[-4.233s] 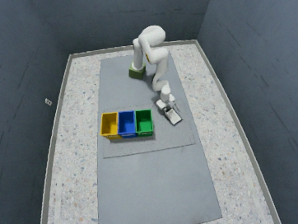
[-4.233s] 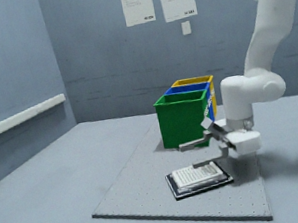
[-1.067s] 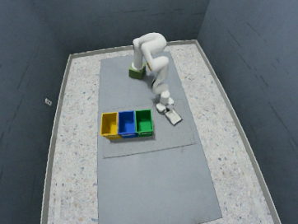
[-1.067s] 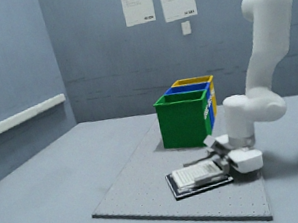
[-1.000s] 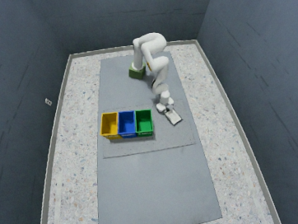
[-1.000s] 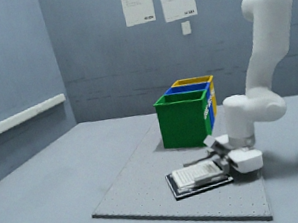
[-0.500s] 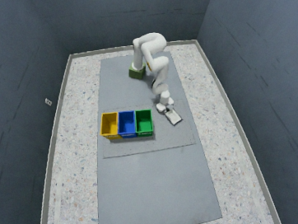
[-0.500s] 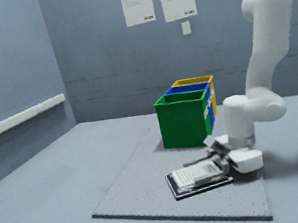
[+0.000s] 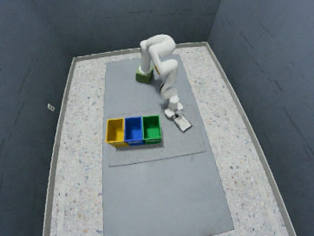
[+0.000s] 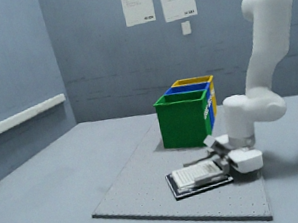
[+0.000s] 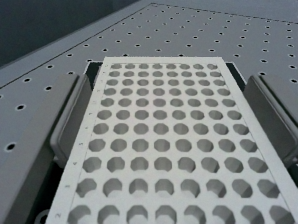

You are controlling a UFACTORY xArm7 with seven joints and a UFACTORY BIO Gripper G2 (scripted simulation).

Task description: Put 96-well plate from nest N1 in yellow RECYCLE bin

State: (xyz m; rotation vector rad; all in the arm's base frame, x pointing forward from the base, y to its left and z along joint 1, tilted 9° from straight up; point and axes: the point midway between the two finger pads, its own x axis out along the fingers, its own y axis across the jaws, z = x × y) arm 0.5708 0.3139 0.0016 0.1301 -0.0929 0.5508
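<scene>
My hand is 20 mm above the black plate nest. Also, from my hand: blue bin: 90 mm ahead, 400 mm to the right, 60 mm above; white 96-well plate: 10 mm below; green bin: 80 mm ahead, 270 mm to the right, 60 mm above.
</scene>
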